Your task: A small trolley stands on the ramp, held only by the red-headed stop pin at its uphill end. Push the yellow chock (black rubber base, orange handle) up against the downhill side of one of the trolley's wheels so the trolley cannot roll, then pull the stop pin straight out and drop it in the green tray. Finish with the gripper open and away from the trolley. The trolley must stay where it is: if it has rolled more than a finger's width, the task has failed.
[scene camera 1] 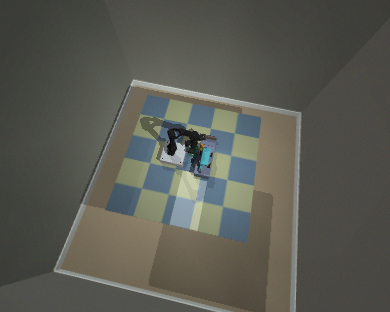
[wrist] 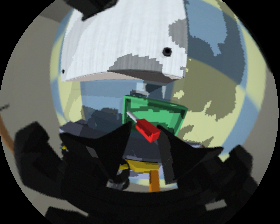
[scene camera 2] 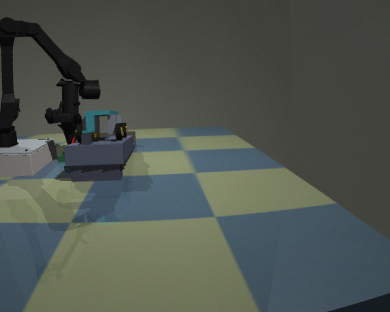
Observation:
I see my gripper and a green tray.
My gripper is seen too in the wrist view.

